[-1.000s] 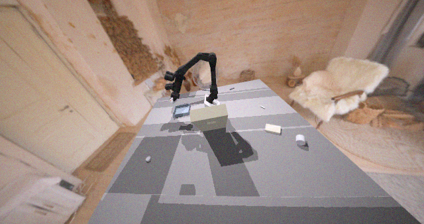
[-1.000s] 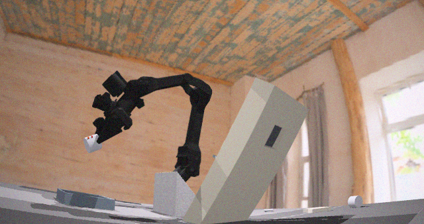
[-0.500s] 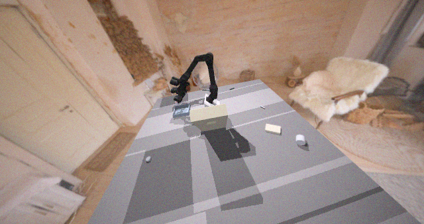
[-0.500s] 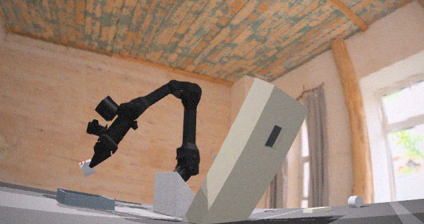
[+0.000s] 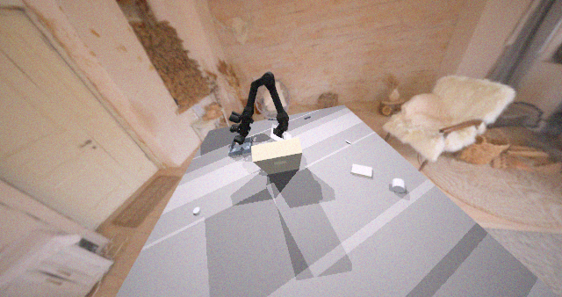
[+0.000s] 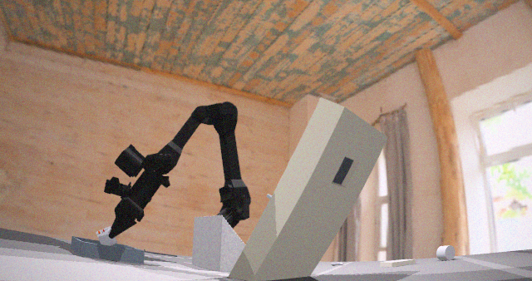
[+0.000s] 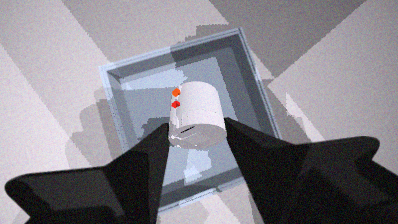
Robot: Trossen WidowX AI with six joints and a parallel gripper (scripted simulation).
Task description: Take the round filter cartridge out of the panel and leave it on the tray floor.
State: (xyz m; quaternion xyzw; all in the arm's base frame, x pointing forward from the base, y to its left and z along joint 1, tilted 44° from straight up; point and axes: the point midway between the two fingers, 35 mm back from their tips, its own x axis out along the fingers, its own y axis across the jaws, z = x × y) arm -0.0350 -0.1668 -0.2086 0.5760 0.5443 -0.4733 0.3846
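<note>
Right now my gripper tip is right at the round filter cartridge. From my gripper tip the other things lie so: beige service panel: 35 cm ahead, 31 cm to the left, 11 cm above; small white piece: 48 cm ahead, 13 cm to the right, 4 cm below; blue-grey tray: 4 cm below, 1 cm to the right.
</note>
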